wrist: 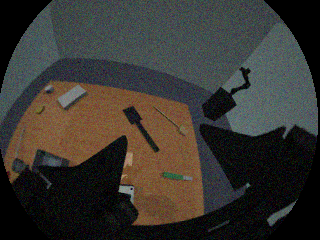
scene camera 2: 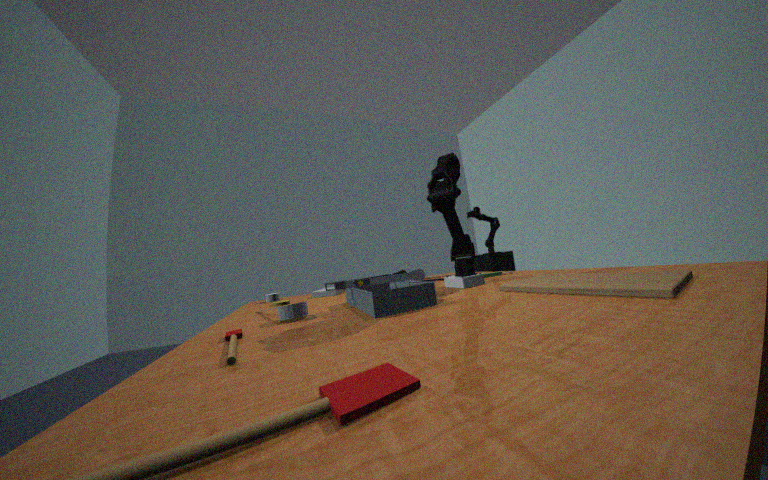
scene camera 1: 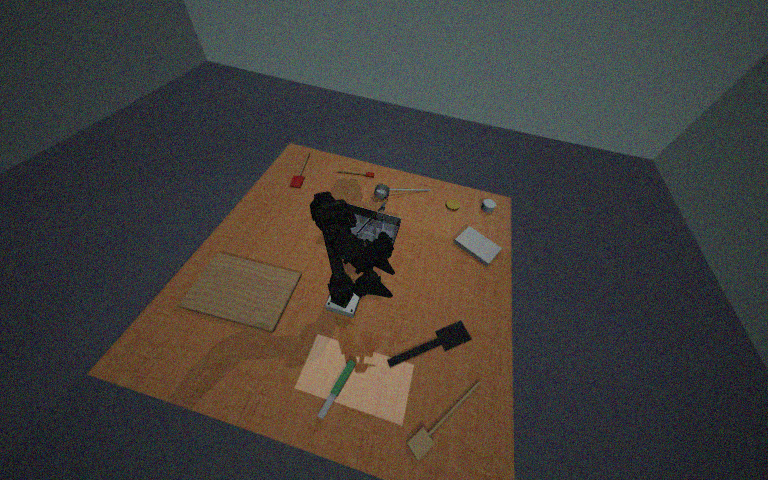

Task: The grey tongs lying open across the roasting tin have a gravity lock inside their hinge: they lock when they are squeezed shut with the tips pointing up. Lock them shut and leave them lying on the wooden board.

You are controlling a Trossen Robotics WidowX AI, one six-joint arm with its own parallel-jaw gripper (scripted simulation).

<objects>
same spot on wooden board: (scene camera 2: 662, 284) = (scene camera 1: 215, 261)
</objects>
